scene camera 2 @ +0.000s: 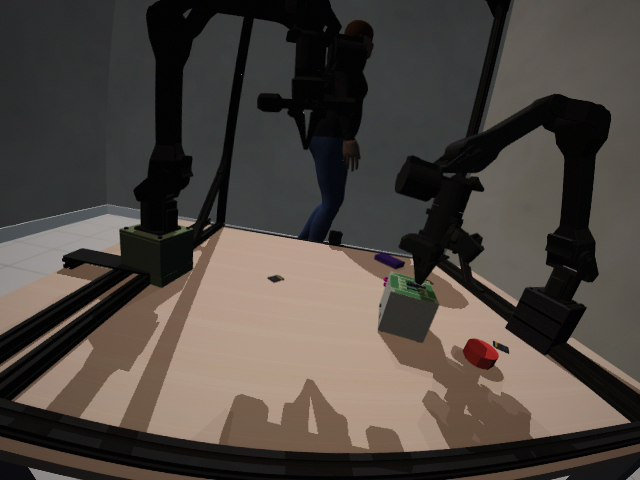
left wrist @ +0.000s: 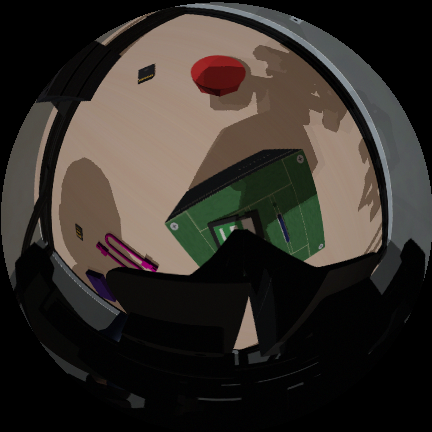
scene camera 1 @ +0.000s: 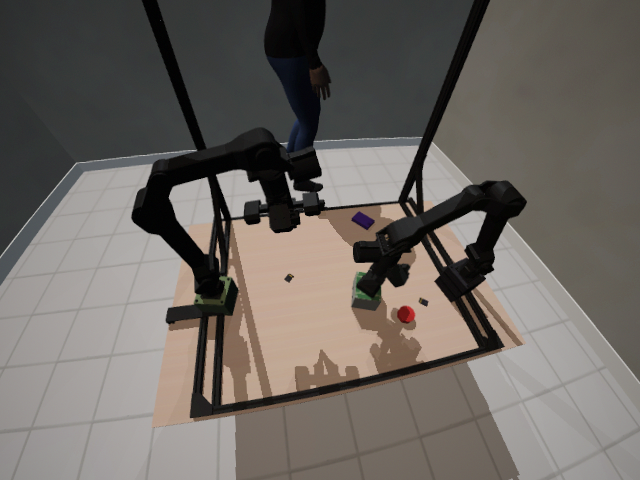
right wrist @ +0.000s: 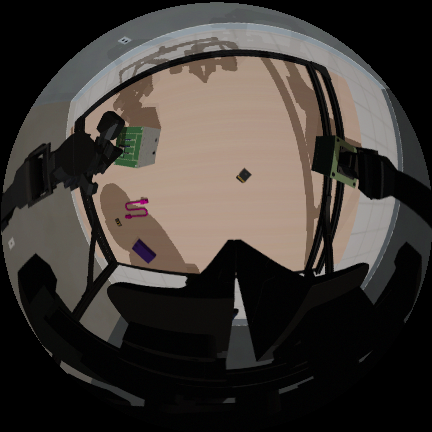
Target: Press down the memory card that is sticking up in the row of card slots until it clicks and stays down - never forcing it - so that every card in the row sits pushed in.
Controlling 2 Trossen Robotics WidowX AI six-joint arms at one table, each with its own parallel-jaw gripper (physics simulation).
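Frame: origin at the left arm's base, x ahead, y left, z up, level; centimetres.
Where they show: left gripper, between the fingertips: (scene camera 2: 417,284) (left wrist: 239,235) (scene camera 1: 372,282) (right wrist: 121,150); right gripper, between the fingertips: (scene camera 2: 305,149) (right wrist: 233,245); left arm's base, origin of its link: (scene camera 2: 556,296) (scene camera 1: 467,272); right arm's base, origin of its link: (scene camera 2: 158,228) (scene camera 1: 213,289) (right wrist: 346,162).
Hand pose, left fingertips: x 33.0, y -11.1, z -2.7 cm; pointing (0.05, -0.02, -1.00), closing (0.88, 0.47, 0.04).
Things, the pixels of their centre, and the offset from my left fingertips. "*": a spot on its surface instead.
- grey box, middle of its body: (left wrist: 249,214) (scene camera 2: 405,305) (right wrist: 136,145) (scene camera 1: 366,291) dx +1.7, dy +0.4, dz -4.4 cm
- green top board, middle of its body: (left wrist: 261,238) (scene camera 2: 412,286) (right wrist: 126,145) (scene camera 1: 368,285) dx +1.7, dy +0.4, dz -0.2 cm
- red disc, middle of its body: (left wrist: 217,74) (scene camera 2: 479,354) (scene camera 1: 405,314) dx -8.1, dy +12.8, dz -7.5 cm
- loose card, middle of its body: (left wrist: 145,73) (scene camera 2: 500,347) (scene camera 1: 423,301) dx -18.1, dy +11.4, dz -8.7 cm
- magenta cable, a spot on its surface: (left wrist: 149,265) (right wrist: 143,200) * dx -5.7, dy -15.1, dz -8.2 cm
- purple block, middle of its body: (left wrist: 100,285) (scene camera 2: 389,260) (right wrist: 143,251) (scene camera 1: 363,220) dx -17.2, dy -32.6, dz -7.9 cm
A grey box (scene camera 1: 365,302) (scene camera 2: 407,316) (right wrist: 150,146) with a green top board (left wrist: 260,181) stands right of the table's middle in both scene views. Its top has a dark-framed row of card slots (left wrist: 216,234), partly hidden by the fingers in the left wrist view, and a thin blue strip (left wrist: 283,228) beside it. Which card sticks up cannot be made out. My left gripper (scene camera 2: 419,281) (left wrist: 239,235) is shut and empty, its tips pointing down at or just above the slots; contact cannot be told. My right gripper (scene camera 2: 306,147) (right wrist: 233,245) is shut and empty, high above the table.
A red disc (scene camera 1: 406,314) (scene camera 2: 480,353) (left wrist: 218,75) and a loose card (scene camera 1: 423,301) (scene camera 2: 500,347) (left wrist: 146,74) lie near the box. Another card (scene camera 1: 288,277) (right wrist: 243,175) lies mid-table. A magenta cable (left wrist: 149,265) (right wrist: 144,201) and purple block (scene camera 1: 362,220) (right wrist: 144,251) lie behind the box.
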